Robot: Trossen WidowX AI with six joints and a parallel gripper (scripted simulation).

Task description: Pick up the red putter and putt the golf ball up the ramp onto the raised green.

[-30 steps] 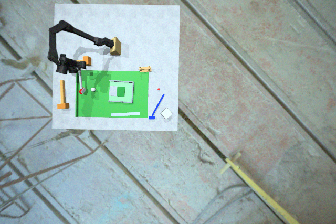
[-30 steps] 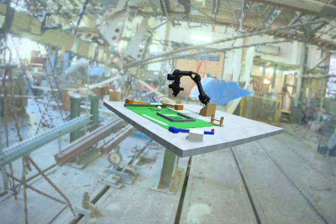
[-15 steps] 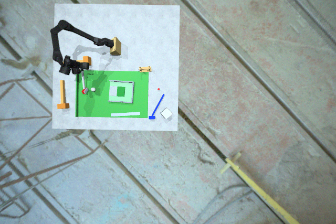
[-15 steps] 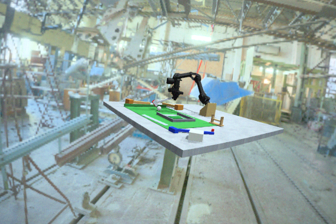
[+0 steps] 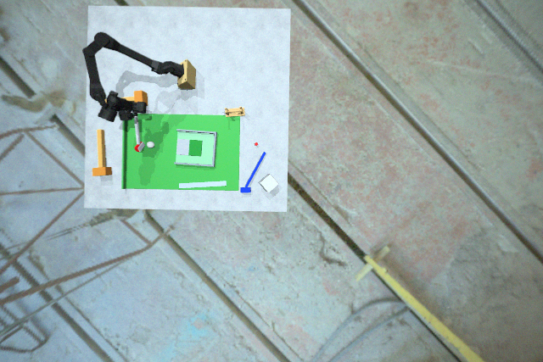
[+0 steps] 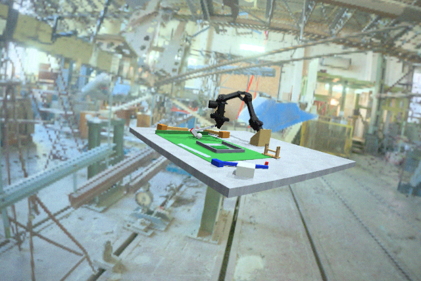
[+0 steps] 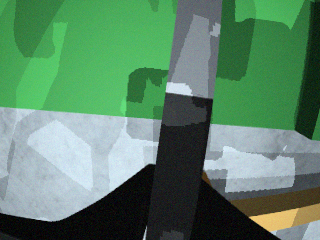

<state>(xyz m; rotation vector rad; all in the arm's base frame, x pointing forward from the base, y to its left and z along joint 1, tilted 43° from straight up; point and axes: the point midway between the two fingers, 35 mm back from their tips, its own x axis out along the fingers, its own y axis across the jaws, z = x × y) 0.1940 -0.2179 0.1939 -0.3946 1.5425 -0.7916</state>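
The red putter is 11 cm ahead of my gripper tip and 2 cm to the right of it. The rest, counted from my gripper tip: white strip: 50 cm ahead, 30 cm to the left, 7 cm below; then wooden stand: 56 cm to the left, 7 cm ahead, 4 cm below; then white golf ball: 21 cm ahead, 5 cm below, 1 cm to the left.
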